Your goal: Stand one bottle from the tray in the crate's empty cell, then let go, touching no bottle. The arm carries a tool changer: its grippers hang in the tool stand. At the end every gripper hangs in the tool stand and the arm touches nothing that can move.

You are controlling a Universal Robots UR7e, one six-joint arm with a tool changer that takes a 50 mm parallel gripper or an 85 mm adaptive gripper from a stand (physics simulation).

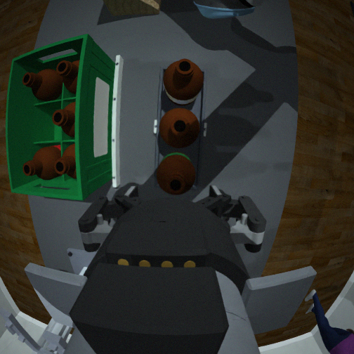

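My gripper [173,194] is open, with its two fingers wide apart and no bottle between them. It is the adaptive gripper, above the near side of the tray. The dark tray [160,95] holds three brown bottles in a row: a far bottle [184,82] with a white label, a middle bottle [179,134] whose label is hidden, and a near bottle [175,175] with a green label. The green crate [89,120] stands left of the tray. Several brown bottles stand in its cells, and the left middle cell [37,122] shows no bottle.
A white bar [117,120] runs along the crate's right side. A wooden block [132,6] and a light blue dish [225,11] are at the far edge. Grey stand parts [54,287] [282,295] flank the gripper. Part of a purple and blue figure [327,325] shows at lower right.
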